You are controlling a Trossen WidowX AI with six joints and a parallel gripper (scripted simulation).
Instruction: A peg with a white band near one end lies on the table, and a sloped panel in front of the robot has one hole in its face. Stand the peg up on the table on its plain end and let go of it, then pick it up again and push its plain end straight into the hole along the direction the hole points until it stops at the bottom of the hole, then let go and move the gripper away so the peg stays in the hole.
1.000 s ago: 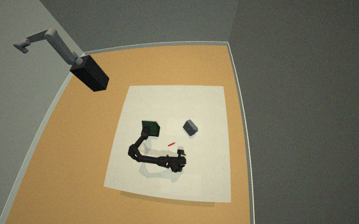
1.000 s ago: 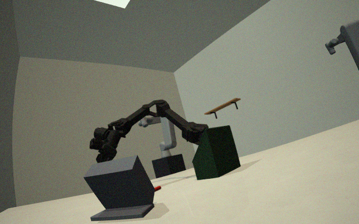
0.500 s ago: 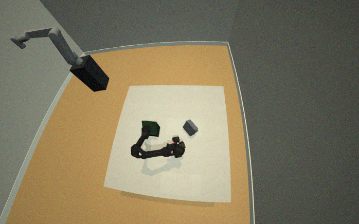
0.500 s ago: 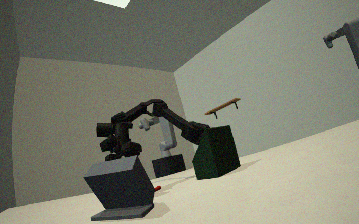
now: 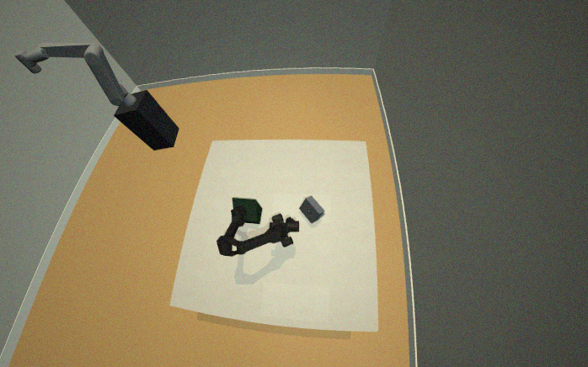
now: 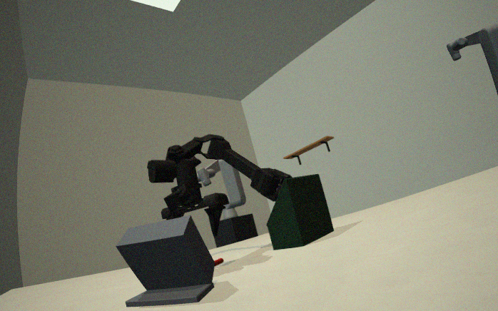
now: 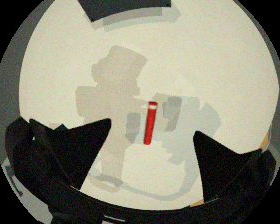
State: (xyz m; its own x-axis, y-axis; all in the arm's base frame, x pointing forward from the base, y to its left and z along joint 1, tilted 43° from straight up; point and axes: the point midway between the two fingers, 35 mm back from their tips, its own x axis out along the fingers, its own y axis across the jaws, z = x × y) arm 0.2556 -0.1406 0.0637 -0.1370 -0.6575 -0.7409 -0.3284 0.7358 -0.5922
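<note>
Right now my gripper tip is 10 mm past the red peg and 70 mm above it. Also, from my gripper tip: grey sloped panel 180 mm ahead, 130 mm to the left, 10 mm below.
</note>
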